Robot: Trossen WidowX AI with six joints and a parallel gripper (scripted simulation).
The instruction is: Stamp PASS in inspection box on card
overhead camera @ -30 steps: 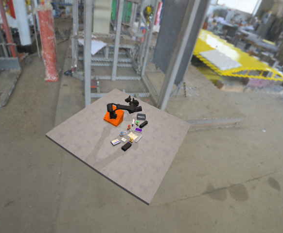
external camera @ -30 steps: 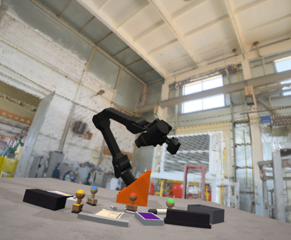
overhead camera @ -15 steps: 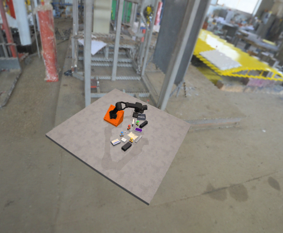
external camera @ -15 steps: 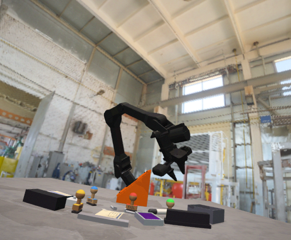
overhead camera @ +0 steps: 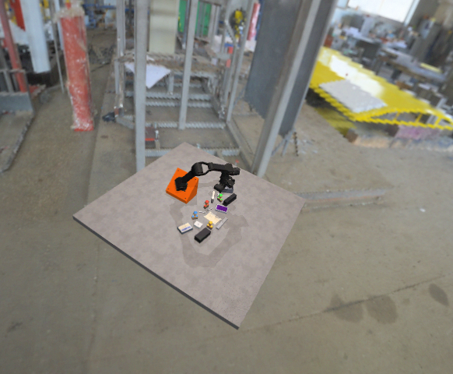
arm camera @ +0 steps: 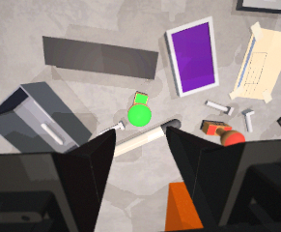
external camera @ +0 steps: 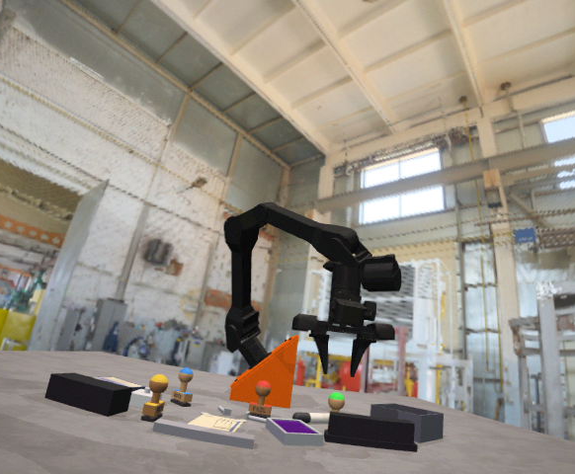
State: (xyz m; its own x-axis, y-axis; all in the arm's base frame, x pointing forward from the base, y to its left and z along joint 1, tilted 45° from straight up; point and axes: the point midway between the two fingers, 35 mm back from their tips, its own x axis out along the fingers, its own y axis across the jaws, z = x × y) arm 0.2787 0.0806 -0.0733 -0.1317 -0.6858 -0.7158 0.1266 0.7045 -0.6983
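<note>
My gripper tip is 8 cm above the green-knobbed stamp. From my gripper tip the other things lie so: red-knobbed stamp: 13 cm to the right, 8 cm below, 6 cm behind; then purple ink pad: 9 cm to the right, 9 cm below, 5 cm ahead; then marker: 9 cm below, 5 cm behind, 2 cm to the right.
</note>
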